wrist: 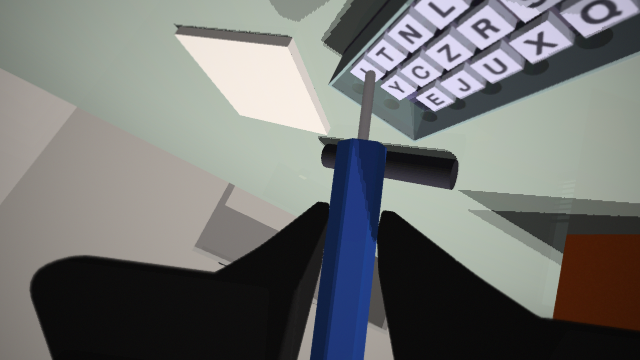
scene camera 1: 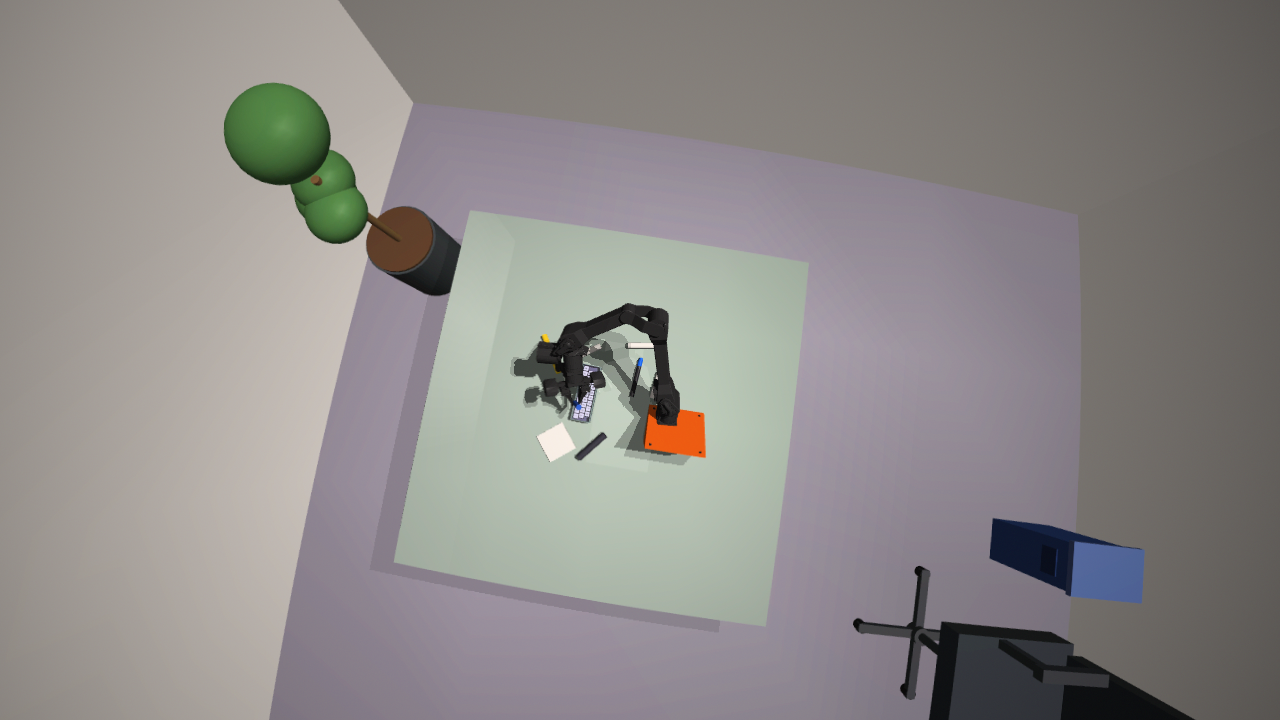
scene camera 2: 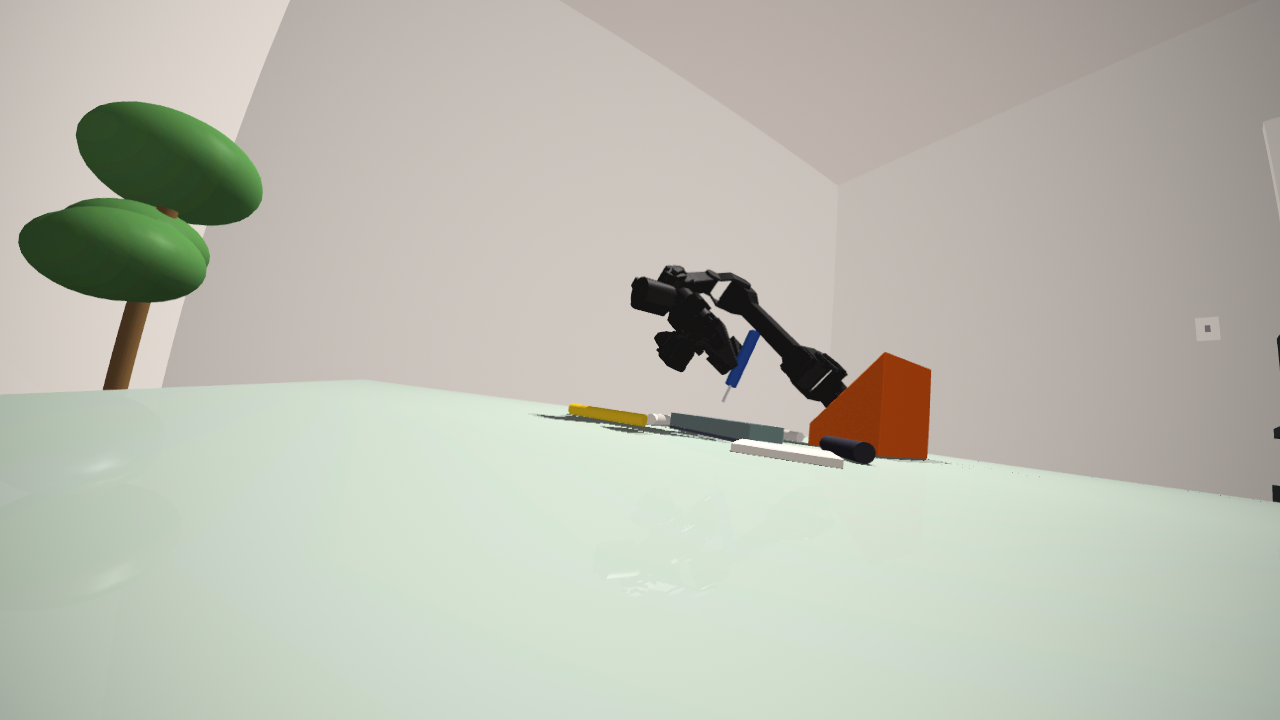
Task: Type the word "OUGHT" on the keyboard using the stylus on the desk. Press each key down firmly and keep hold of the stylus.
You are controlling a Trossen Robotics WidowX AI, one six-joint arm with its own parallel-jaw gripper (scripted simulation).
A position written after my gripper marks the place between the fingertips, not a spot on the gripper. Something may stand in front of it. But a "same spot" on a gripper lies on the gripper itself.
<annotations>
My gripper shows in the wrist view, in scene camera 1 (575, 404) and in scene camera 2. A white pad shows in the wrist view, in scene camera 1 (556, 442) and in scene camera 2. The same spot on the white pad: (scene camera 2: 786, 452) is (wrist: 213, 81). One and the same spot on my gripper: (wrist: 263, 298) is (scene camera 2: 696, 349).
</annotations>
